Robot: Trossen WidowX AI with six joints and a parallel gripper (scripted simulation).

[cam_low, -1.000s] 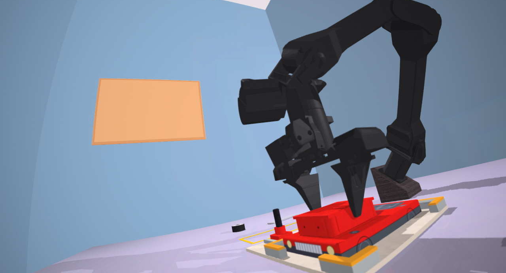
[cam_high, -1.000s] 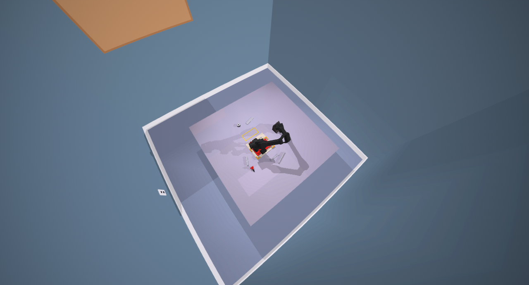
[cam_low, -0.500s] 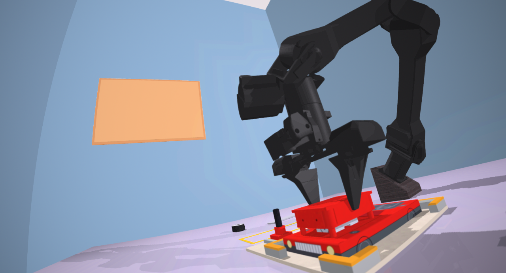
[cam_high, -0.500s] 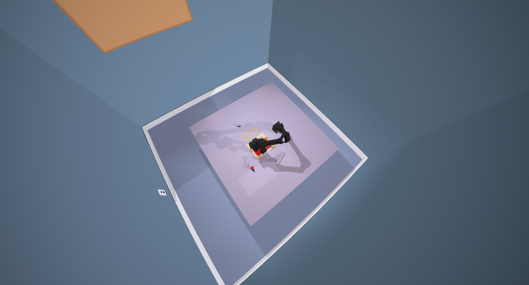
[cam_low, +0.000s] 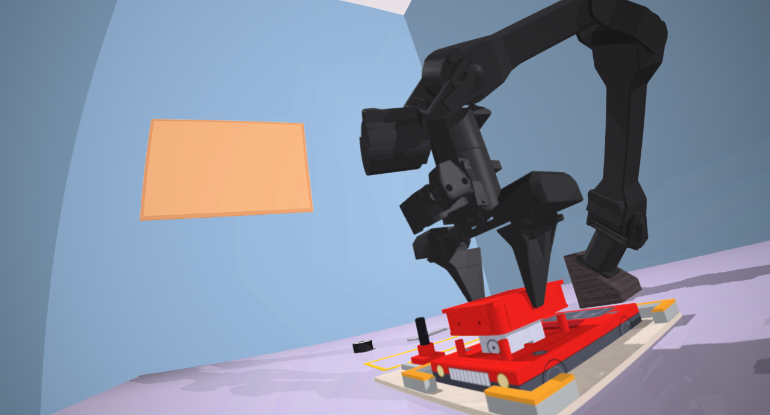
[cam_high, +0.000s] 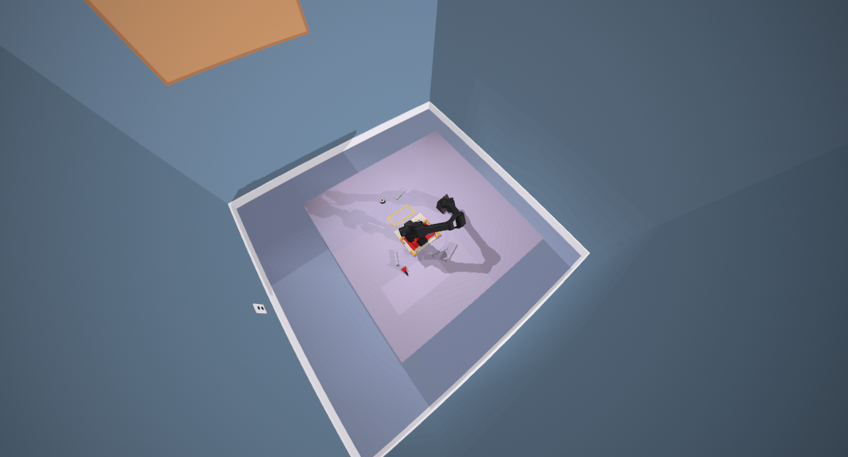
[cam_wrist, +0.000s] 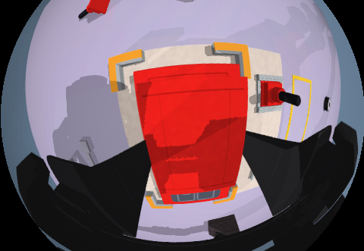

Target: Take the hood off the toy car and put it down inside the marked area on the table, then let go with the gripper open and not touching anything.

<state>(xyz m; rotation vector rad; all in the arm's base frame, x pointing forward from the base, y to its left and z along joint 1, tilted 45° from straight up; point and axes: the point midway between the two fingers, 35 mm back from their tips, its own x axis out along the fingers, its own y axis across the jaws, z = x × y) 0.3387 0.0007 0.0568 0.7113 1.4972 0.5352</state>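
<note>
Now: the grey engine block 3 cm below my gripper tip. The rest, counted from my gripper tip: thin grey bar 35 cm to the right, 18 cm behind, 5 cm below; hood 1 cm above; black wheel 40 cm to the right, 5 cm below, 4 cm behind.
</note>
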